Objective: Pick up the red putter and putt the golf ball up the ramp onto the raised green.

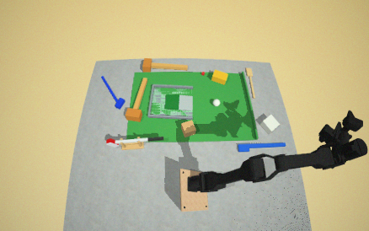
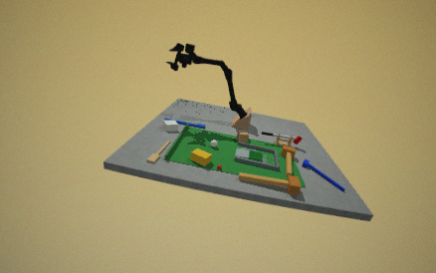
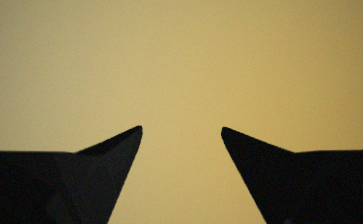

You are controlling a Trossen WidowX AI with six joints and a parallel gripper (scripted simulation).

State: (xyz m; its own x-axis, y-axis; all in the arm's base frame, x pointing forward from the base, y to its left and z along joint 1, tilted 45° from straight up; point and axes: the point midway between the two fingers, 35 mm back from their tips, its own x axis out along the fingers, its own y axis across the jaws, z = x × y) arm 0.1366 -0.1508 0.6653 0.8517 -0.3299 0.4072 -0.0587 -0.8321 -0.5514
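Right now my gripper tip is 12 cm short of the wooden cube, 61 cm to the right of it and 41 cm above it. Round my gripper tip: white cube (16 cm ahead, 12 cm to the left, 42 cm below); then yellow block (49 cm ahead, 40 cm to the left, 42 cm below); then white golf ball (29 cm ahead, 44 cm to the left, 42 cm below).
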